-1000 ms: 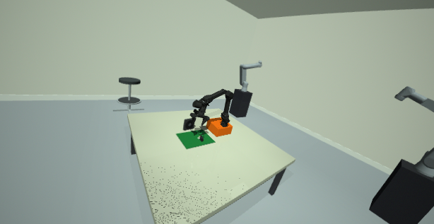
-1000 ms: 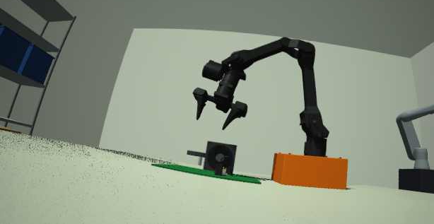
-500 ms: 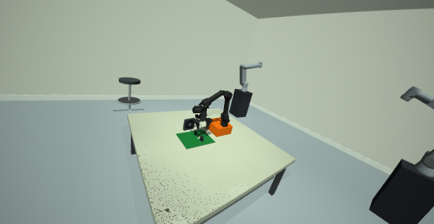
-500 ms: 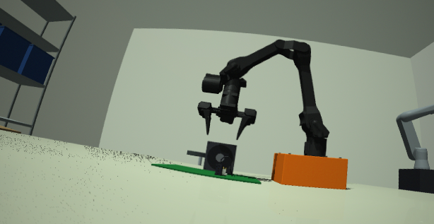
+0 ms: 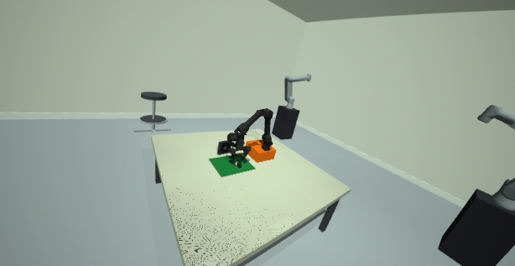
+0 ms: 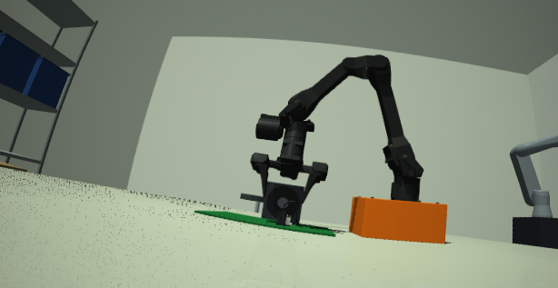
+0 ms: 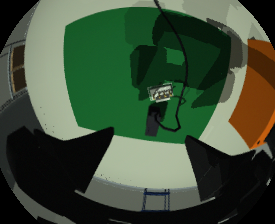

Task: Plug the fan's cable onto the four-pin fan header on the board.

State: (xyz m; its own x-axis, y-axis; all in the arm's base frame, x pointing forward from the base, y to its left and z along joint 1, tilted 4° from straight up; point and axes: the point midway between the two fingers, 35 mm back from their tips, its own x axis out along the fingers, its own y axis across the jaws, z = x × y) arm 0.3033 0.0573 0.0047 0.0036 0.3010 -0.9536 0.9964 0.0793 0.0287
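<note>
Right now the fan cable plug is 1 cm to the left of my gripper tip and 4 cm below it. From my gripper tip the other things lie so: black fan 3 cm ahead, 21 cm to the right; green board 3 cm ahead, 4 cm to the right, 8 cm below.
</note>
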